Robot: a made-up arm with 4 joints.
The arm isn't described. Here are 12 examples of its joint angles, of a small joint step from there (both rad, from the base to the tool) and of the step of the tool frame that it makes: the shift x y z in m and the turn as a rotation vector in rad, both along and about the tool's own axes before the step.
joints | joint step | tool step
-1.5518 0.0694 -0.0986 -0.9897 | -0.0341 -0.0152 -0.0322 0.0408 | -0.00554 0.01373 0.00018 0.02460 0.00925 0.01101
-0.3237 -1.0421 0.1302 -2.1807 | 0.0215 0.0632 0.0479 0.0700 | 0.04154 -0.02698 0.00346 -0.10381 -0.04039 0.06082
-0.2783 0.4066 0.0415 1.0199 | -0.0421 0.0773 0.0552 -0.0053 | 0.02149 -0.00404 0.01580 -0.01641 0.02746 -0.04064
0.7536 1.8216 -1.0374 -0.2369 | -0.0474 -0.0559 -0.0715 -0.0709 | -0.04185 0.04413 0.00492 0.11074 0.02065 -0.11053
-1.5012 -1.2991 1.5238 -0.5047 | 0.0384 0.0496 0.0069 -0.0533 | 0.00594 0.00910 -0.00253 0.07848 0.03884 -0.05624
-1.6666 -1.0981 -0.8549 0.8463 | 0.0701 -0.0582 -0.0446 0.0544 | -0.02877 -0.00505 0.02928 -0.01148 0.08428 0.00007
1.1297 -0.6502 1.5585 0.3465 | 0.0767 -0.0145 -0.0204 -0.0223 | 0.00354 0.01014 -0.01090 0.06054 0.01471 0.04923
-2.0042 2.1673 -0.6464 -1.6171 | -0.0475 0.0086 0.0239 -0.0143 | -0.00310 0.00145 -0.00267 -0.02775 -0.03308 -0.01812
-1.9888 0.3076 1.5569 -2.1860 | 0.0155 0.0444 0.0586 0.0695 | 0.02362 -0.02089 0.01815 -0.13050 -0.02201 -0.00521
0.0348 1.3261 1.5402 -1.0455 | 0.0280 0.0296 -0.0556 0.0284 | 0.01565 -0.00279 -0.01173 -0.00241 -0.03511 -0.03859
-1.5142 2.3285 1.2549 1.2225 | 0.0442 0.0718 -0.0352 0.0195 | 0.01226 -0.00387 -0.01443 0.03313 0.09005 -0.03663
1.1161 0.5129 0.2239 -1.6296 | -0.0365 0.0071 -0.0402 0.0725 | 0.00270 0.01337 -0.00697 0.00429 -0.00669 0.01322
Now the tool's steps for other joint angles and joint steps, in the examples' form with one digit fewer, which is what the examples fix.
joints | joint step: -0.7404 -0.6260 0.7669 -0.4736 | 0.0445 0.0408 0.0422 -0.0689
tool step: 0.0010 0.0068 -0.0066 0.0159 0.0383 -0.0629
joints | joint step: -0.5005 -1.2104 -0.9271 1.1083 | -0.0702 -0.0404 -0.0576 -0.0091
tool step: -0.0026 -0.0057 -0.0242 0.0694 -0.0509 0.0345
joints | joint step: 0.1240 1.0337 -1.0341 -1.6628 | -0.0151 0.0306 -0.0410 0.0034
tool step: 0.0124 -0.0004 -0.0203 0.0548 -0.0250 0.0197
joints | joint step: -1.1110 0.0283 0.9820 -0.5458 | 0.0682 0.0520 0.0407 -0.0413
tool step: 0.0023 -0.0093 -0.0116 -0.0453 0.0553 -0.0642
